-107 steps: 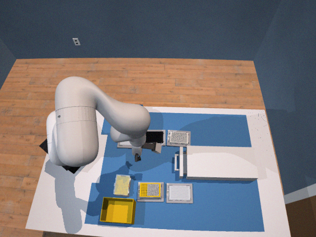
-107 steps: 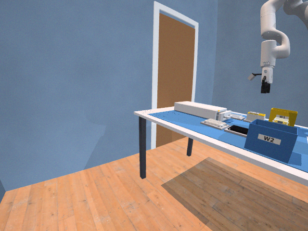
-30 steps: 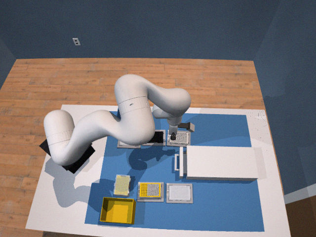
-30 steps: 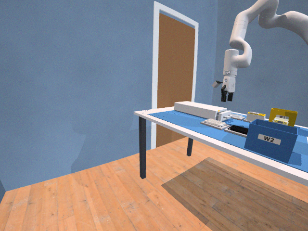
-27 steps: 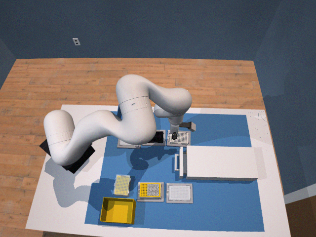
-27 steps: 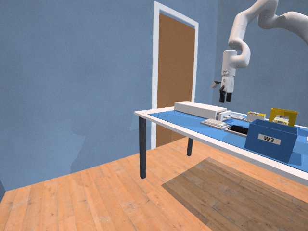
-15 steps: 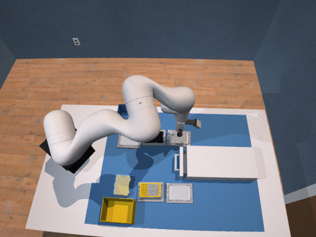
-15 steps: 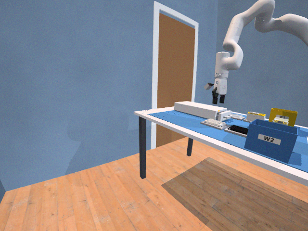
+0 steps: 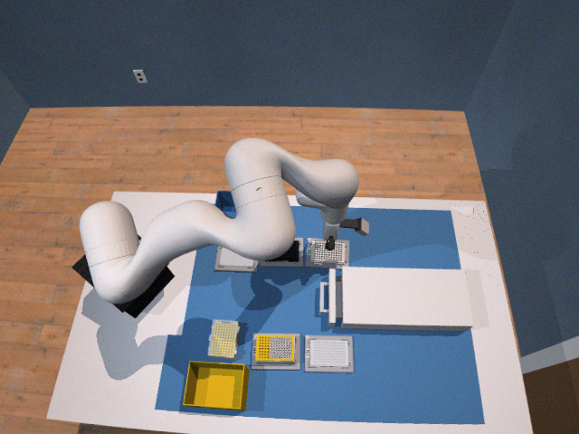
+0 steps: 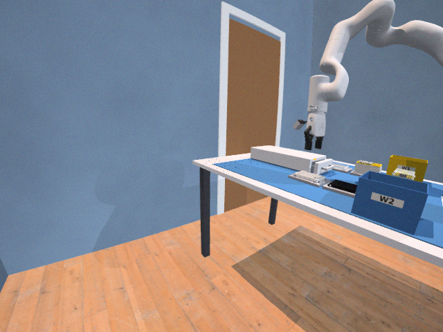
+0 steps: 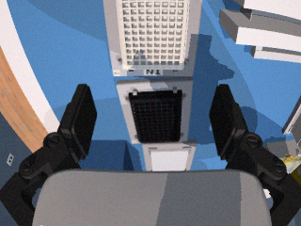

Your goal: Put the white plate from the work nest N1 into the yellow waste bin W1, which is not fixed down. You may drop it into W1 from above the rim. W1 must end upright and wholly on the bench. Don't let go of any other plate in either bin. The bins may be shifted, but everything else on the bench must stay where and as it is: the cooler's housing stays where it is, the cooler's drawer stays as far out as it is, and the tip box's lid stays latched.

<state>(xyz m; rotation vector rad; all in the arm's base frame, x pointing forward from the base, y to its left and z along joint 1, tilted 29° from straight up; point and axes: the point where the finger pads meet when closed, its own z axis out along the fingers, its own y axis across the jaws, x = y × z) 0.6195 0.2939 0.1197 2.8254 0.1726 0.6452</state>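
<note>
The white plate is 140 mm below my hand. Also, from my hand: black plate (170 mm behind, 140 mm below, 20 mm to the right); cooler drawer (170 mm to the right, 150 mm ahead, 130 mm below); grey nest (150 mm below).
</note>
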